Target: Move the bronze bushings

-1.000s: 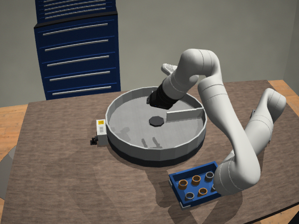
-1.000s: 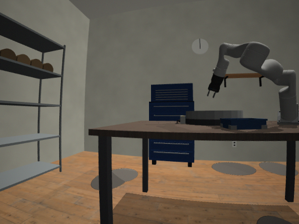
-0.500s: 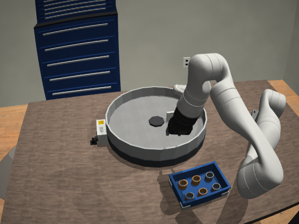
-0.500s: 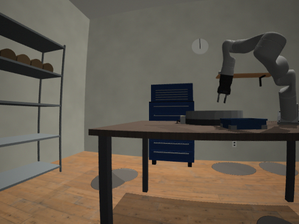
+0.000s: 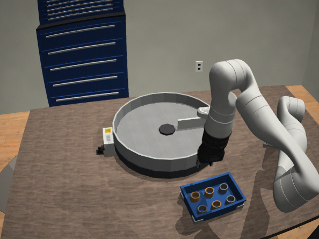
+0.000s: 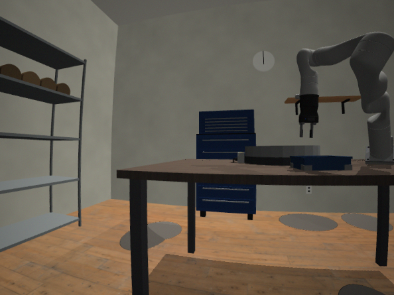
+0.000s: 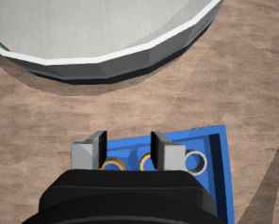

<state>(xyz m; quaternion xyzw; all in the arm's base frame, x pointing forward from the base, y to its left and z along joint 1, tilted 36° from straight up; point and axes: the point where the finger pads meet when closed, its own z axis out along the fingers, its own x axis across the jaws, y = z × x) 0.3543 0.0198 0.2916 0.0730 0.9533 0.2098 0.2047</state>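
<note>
My hand is 3 cm past the blue crate, 7 cm to the right of it and 12 cm above it. From my hand the other things lie so: turntable (6 cm ahead, 29 cm to the right, 10 cm below).
</note>
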